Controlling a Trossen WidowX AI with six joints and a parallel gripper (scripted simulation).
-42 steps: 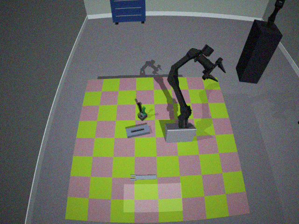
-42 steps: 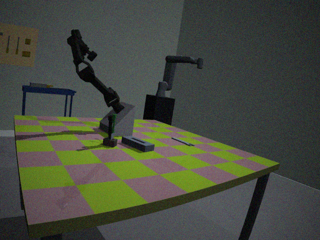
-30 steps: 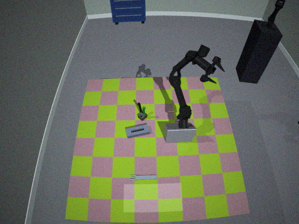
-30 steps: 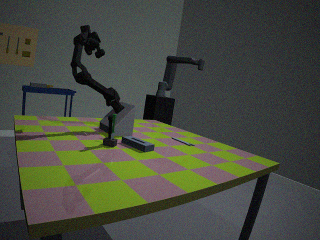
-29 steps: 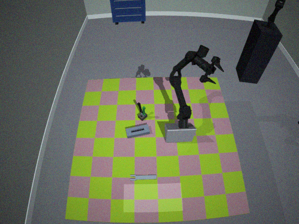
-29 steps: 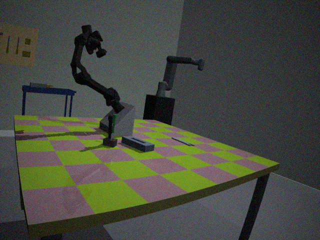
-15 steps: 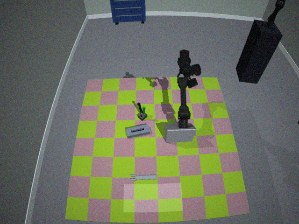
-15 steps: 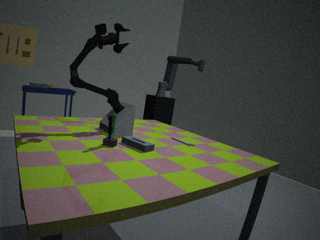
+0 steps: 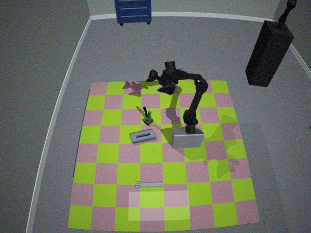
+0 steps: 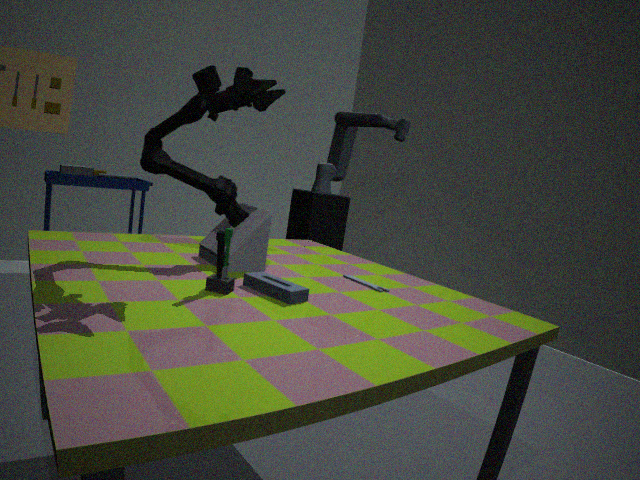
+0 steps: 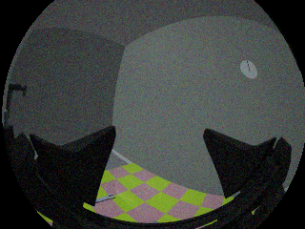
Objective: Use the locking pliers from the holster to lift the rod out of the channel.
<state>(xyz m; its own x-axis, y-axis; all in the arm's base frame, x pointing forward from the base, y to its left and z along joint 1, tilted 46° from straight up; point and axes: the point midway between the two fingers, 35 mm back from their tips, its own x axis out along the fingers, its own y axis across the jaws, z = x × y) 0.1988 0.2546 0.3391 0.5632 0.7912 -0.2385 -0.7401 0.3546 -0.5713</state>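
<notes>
The small dark holster is 5 cm ahead of my gripper tip, 12 cm to the right of it and 54 cm below it. From my gripper tip the other things lie so: thin flat grey tool 2 cm ahead, 40 cm to the left, 55 cm below; then grey channel block 7 cm ahead, 3 cm to the left, 53 cm below.
</notes>
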